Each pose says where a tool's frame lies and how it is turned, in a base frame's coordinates. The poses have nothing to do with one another.
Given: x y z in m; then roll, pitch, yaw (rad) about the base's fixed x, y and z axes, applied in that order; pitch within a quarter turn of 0, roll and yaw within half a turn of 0.
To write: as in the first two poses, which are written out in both.
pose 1, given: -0.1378, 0.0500, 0.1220, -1.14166, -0.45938, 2.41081
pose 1, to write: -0.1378, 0.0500, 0.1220, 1.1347, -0.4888, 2.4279
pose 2, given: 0.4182, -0.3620, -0.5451, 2.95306, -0.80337, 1.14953
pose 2, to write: 0.4182, -0.3620, -0.5451, -2.4467, 0.4781, -1.2453
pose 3, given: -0.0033, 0.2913, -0.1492, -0.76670, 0.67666, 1.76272
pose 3, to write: -0.0033, 0.2913, -0.1492, -0.5049, -0.8742, 1.8047
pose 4, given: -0.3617, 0.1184, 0.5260, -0.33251, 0.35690, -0.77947
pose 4, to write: -0.3617, 0.1184, 0.5260, -0.0001, 0.4829, -0.7189
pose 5, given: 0.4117, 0.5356, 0.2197, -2.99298, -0.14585, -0.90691
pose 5, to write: 0.4117, 0.5356, 0.2197, 3.1191, 0.2066, 0.8984
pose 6, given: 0.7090, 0.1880, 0.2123, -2.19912, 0.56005, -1.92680
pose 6, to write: 0.7090, 0.1880, 0.2123, -3.1201, 1.0494, 2.2053
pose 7, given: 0.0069, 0.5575, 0.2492, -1.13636, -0.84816, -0.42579
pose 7, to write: 0.0069, 0.5575, 0.2492, -1.2876, 0.0873, -0.9215
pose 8, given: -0.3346, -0.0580, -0.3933, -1.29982, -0.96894, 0.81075
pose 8, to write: -0.3346, -0.0580, -0.3933, -1.2786, -1.0167, -0.7358
